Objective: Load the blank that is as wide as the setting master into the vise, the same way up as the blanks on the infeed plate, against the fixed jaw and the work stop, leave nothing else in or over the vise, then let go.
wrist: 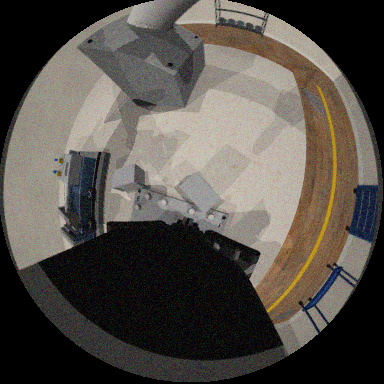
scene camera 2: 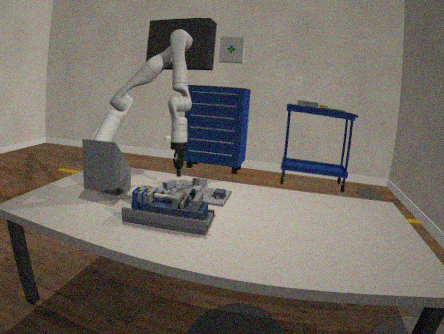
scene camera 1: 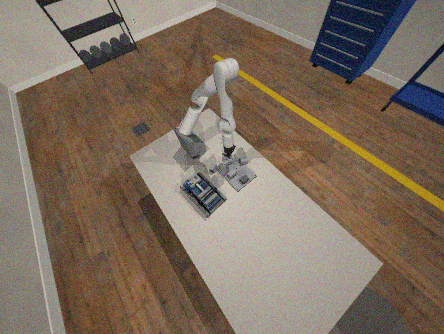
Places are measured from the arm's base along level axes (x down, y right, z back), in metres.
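Where they show: gripper, fingertip midpoint: (wrist: 187, 224) (scene camera 2: 178, 176) (scene camera 1: 229, 157); arm's base, origin of the base link: (scene camera 2: 98, 149) (scene camera 1: 184, 132).
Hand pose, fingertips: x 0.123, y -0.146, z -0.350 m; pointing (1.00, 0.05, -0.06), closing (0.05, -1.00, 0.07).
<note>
Each offset is from my fingertips to the centre of the thing.
My gripper (scene camera 1: 228, 154) (scene camera 2: 178, 172) (wrist: 187, 224) is shut with nothing between the fingers. It points straight down, just above the rear part of the grey infeed plate {dy +0.034, dx +0.056, dz -0.105 m} (scene camera 1: 236, 186) (scene camera 2: 211, 199) (wrist: 177, 207). A light grey blank {dy -0.075, dx +0.036, dz -0.081 m} (scene camera 1: 243, 161) (scene camera 2: 199, 181) (wrist: 199, 191) lies at the plate's far edge. Another grey blank {dy +0.141, dx +0.038, dz +0.038 m} (scene camera 1: 213, 168) (scene camera 2: 169, 184) (wrist: 126, 177) lies off the plate, between it and the vise. A third blank {dy +0.073, dx +0.034, dz -0.103 m} (scene camera 1: 231, 173) and a darker block {dy +0.038, dx +0.039, dz -0.197 m} (scene camera 1: 244, 179) (scene camera 2: 219, 193) sit on the plate. The blue vise {dy +0.328, dx +0.010, dz -0.066 m} (scene camera 1: 203, 193) (scene camera 2: 171, 212) (wrist: 84, 189) stands in a grey tray beside the plate. My hand hides most of the plate in the wrist view.
The arm's grey pedestal (scene camera 1: 191, 144) (scene camera 2: 105, 169) (wrist: 150, 68) stands on the table behind the plate. A blue drawer cabinet (scene camera 1: 353, 33) (scene camera 2: 217, 126), a blue cart (scene camera 2: 320, 111) and a black shelf rack (scene camera 1: 91, 26) stand on the floor, away from the table.
</note>
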